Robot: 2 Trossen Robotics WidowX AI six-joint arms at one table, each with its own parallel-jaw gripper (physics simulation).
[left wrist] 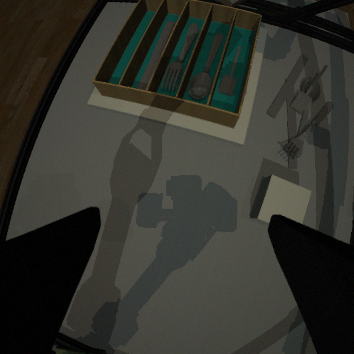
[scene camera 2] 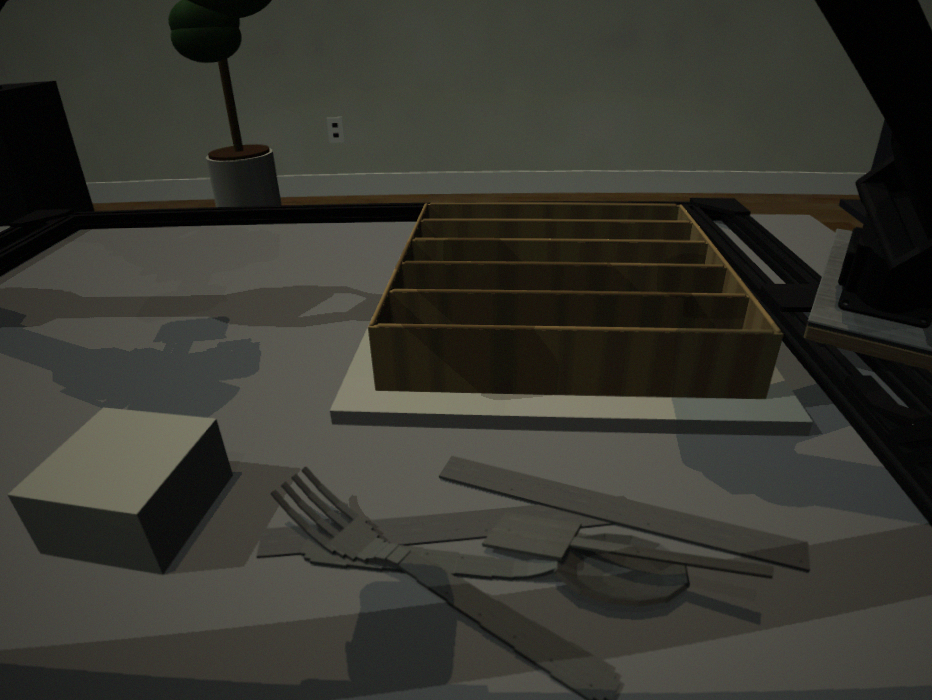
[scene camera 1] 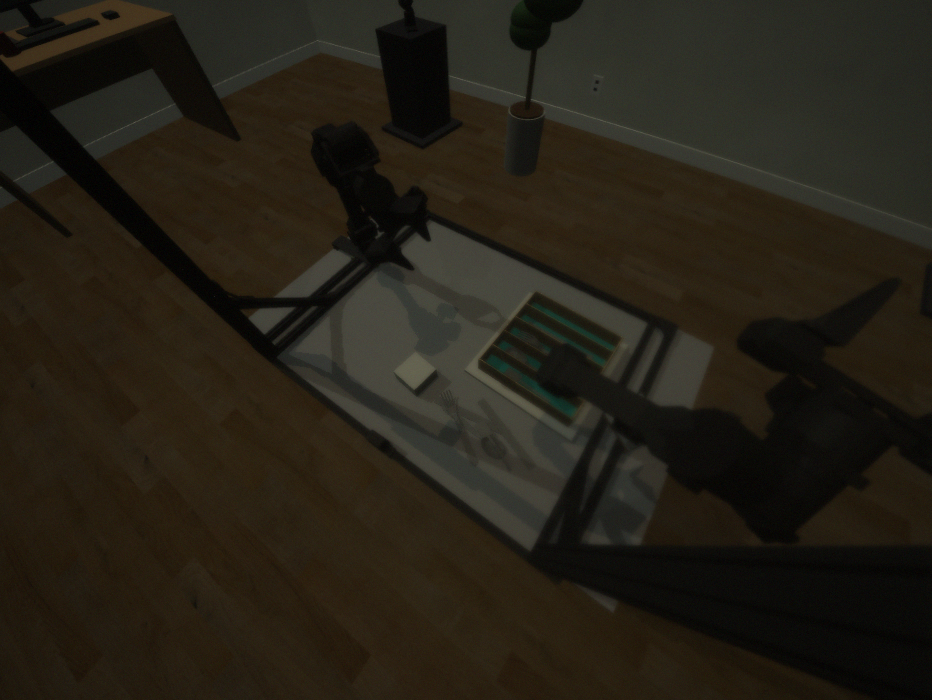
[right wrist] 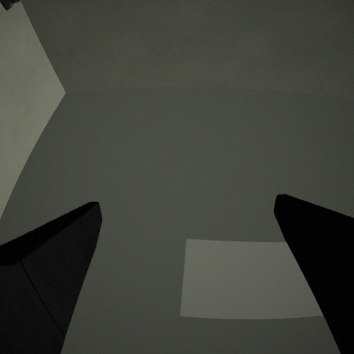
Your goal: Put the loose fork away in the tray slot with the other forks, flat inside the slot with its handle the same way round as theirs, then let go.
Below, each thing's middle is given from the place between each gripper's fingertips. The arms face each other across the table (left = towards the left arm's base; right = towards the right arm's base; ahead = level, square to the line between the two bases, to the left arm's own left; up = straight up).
Right now the wooden tray (scene camera 2: 590,299) is 600 mm below my right hand, 310 mm to the left of it and 140 mm ahead of it. The rest, counted from my right hand: pale block (scene camera 1: 416,374): 610 mm below, 550 mm to the left, 130 mm behind.
Now: the pale block 15 cm behind my left hand, 8 cm to the right of it and 27 cm below it. The rest, counted from my left hand: wooden tray (13 cm ahead, 32 cm to the right, 26 cm below).
